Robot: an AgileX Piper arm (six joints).
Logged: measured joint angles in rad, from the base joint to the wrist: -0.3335, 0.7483, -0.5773, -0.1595, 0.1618, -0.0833; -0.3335, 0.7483, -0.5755, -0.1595, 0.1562, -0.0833; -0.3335, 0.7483, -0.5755, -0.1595, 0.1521, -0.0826; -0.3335, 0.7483, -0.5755, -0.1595, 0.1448, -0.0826; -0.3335, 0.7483, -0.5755, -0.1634, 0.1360, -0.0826; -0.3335, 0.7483, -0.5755, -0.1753, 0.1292, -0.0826; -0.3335, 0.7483, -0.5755, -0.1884, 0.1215, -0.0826; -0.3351, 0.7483, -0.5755, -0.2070, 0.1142, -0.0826; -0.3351, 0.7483, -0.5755, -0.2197, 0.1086, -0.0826; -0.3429, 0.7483, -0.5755, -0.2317, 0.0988, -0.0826; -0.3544, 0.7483, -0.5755, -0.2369, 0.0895, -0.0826; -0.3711, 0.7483, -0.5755, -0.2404, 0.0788, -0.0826; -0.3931, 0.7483, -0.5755, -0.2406, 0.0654, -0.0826; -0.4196, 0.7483, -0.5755, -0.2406, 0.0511, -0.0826; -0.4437, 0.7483, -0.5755, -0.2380, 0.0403, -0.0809; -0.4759, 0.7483, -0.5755, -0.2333, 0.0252, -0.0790
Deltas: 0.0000, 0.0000, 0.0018, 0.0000, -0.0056, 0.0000; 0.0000, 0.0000, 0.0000, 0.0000, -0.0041, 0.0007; 0.0000, 0.0000, 0.0000, 0.0000, -0.0073, 0.0000; 0.0000, 0.0000, 0.0000, -0.0039, -0.0088, 0.0000; 0.0000, 0.0000, 0.0000, -0.0119, -0.0068, 0.0000; 0.0000, 0.0000, 0.0000, -0.0131, -0.0077, 0.0000; -0.0016, 0.0000, 0.0000, -0.0186, -0.0073, 0.0000; 0.0000, 0.0000, 0.0000, -0.0127, -0.0056, 0.0000; -0.0078, 0.0000, 0.0000, -0.0120, -0.0098, 0.0000; -0.0115, 0.0000, 0.0000, -0.0052, -0.0093, 0.0000; -0.0167, 0.0000, 0.0000, -0.0035, -0.0107, 0.0000; -0.0220, 0.0000, 0.0000, -0.0002, -0.0134, 0.0000; -0.0265, 0.0000, 0.0000, 0.0000, -0.0143, 0.0000; -0.0241, 0.0000, 0.0000, 0.0026, -0.0108, 0.0017; -0.0322, 0.0000, 0.0000, 0.0047, -0.0151, 0.0019
